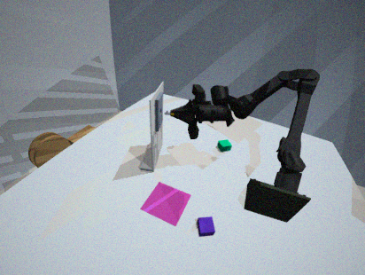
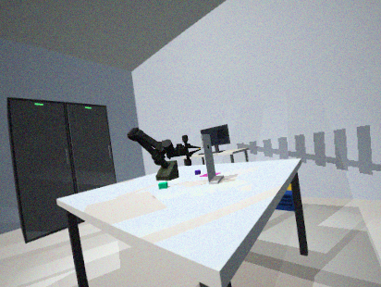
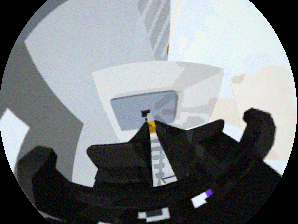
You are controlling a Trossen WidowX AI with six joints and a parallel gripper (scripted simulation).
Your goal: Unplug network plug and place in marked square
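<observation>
Right now my gripper tip is 20 cm above the magenta marked square, 17 cm to the right of it and 11 cm past it. The rest, counted from my gripper tip: network plug (right at my gripper tip); grey upright panel (7 cm below, 4 cm ahead, 2 cm to the left); green block (20 cm to the right, 19 cm below, 17 cm behind).
</observation>
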